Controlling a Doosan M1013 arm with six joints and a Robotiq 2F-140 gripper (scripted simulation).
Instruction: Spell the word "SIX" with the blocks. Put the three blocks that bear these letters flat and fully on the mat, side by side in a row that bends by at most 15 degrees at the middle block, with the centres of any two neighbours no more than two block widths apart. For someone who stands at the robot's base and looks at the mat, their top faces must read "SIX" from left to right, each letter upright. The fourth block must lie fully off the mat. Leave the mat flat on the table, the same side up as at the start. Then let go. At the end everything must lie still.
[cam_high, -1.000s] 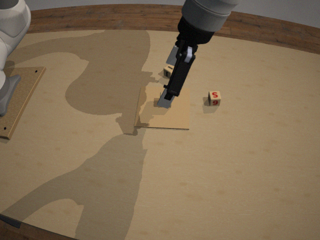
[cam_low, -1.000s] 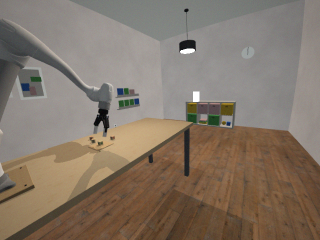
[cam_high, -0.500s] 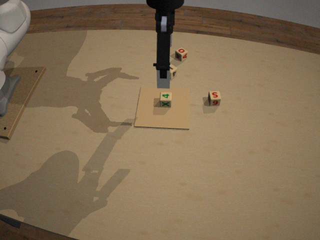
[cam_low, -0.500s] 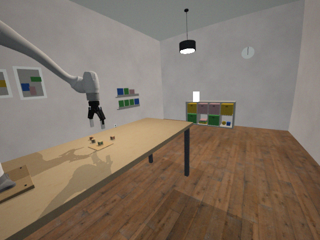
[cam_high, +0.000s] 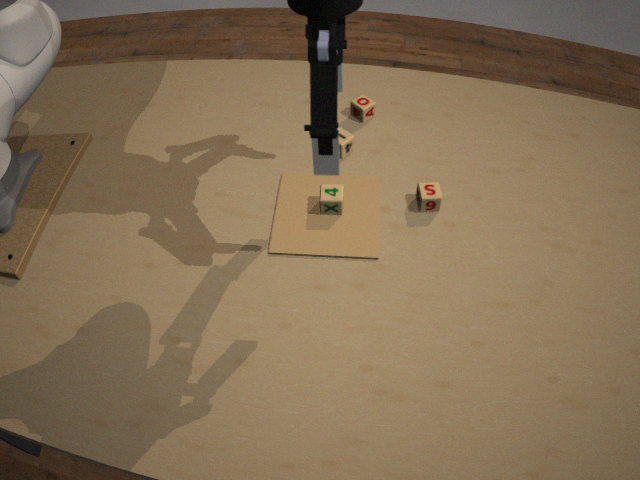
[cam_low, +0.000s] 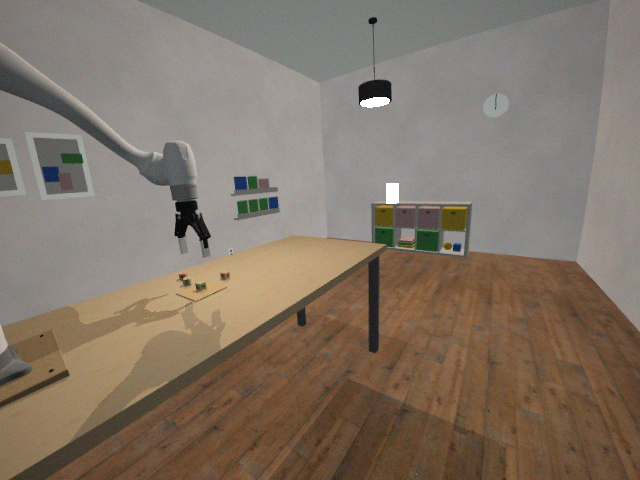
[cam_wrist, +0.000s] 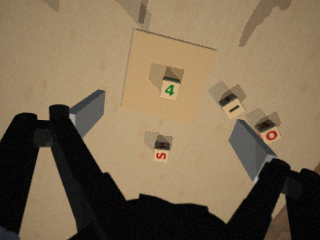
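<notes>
Right now the letter block is 14 cm below my hand. From my hand the other things lie so: tan mat: 1 cm behind, 1 cm to the right, 16 cm below; then I block: 2 cm ahead, 11 cm to the left, 14 cm below; then S block: 13 cm ahead, 1 cm to the left, 14 cm below.
</notes>
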